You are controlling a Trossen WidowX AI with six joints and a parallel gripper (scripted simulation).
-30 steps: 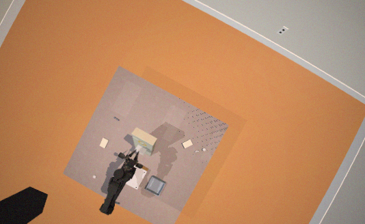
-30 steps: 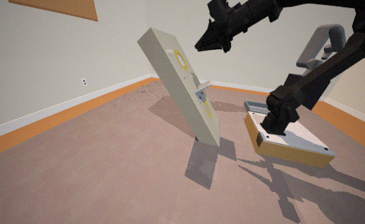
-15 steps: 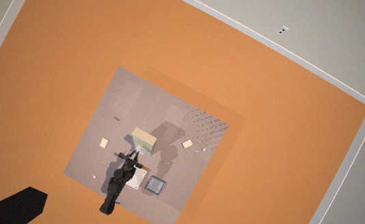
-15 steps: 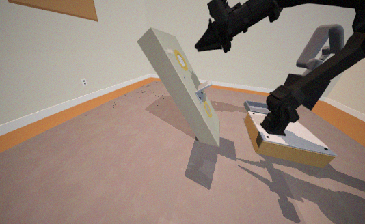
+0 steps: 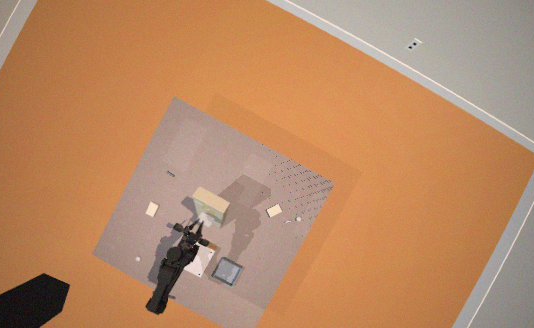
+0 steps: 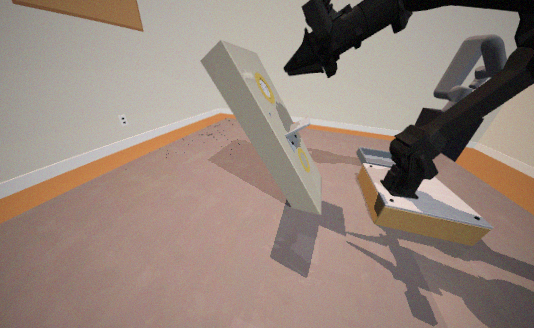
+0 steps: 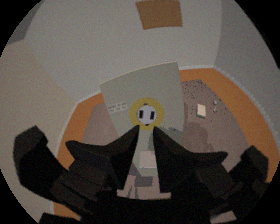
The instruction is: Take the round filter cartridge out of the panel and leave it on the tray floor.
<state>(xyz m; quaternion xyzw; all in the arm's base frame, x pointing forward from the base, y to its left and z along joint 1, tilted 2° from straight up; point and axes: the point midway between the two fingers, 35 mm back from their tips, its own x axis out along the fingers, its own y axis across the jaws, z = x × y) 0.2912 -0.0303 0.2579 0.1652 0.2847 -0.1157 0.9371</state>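
My gripper tip is now 6 cm short of the round filter cartridge, 1 cm to the left of it and 5 cm above it. Round my gripper tip: grey tray 41 cm behind, 23 cm to the right, 29 cm below; then pale service panel 1 cm ahead, 12 cm below; then small grey bracket 4 cm behind, 14 cm below.
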